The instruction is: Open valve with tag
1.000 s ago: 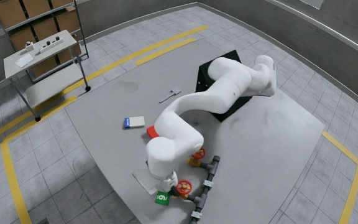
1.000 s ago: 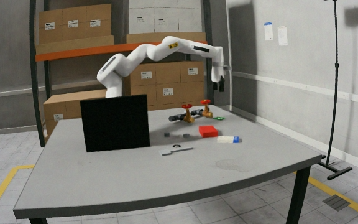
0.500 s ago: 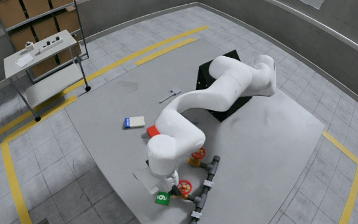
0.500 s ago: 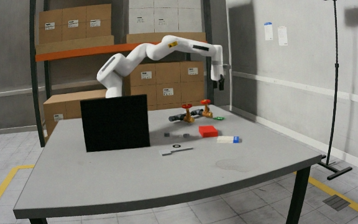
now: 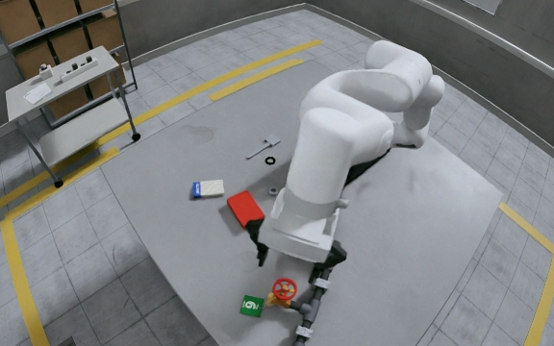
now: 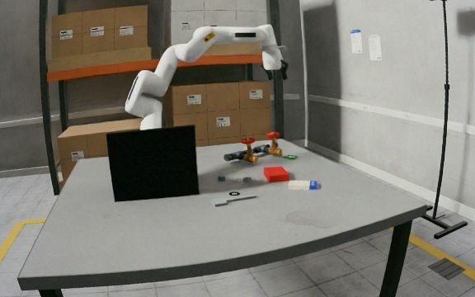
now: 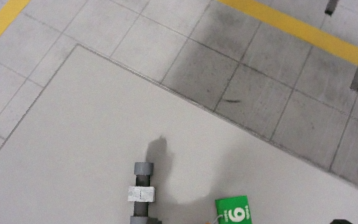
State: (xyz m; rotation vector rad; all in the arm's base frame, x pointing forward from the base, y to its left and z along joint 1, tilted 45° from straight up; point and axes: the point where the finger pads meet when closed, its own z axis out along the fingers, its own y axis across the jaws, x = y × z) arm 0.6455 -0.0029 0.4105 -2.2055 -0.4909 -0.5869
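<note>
The green tag lies 40 cm below my hand, 6 cm to the right of it and 3 cm ahead of it. Also, from my hand: grey nut 40 cm below, 35 cm to the right, 28 cm behind; then white-and-blue box 50 cm to the right, 40 cm below, 10 cm behind; then red block 39 cm below, 35 cm to the right, 15 cm behind.
</note>
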